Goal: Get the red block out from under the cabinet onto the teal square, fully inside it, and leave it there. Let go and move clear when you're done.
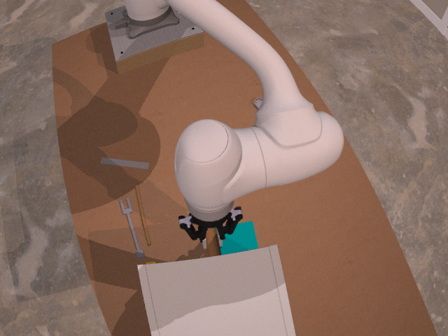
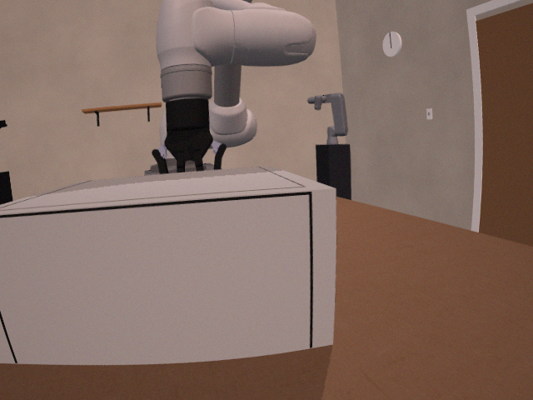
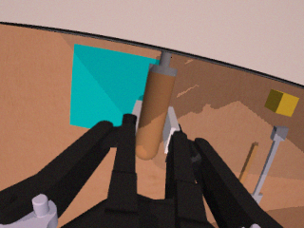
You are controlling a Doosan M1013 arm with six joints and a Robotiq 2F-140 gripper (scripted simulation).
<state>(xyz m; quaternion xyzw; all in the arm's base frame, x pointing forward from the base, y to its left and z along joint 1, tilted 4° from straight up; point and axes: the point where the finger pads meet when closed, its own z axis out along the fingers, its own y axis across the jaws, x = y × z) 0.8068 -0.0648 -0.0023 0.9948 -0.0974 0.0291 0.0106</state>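
The teal square lies 20 mm ahead of my hand, 50 mm to the left of it and 40 mm below it. From my hand the other things lie so: small yellow block 20 mm ahead, 160 mm to the right, 30 mm below; thin wooden stick 130 mm behind, 140 mm to the right, 30 mm below; long hook tool 120 mm ahead, 10 mm to the left, 20 mm below.
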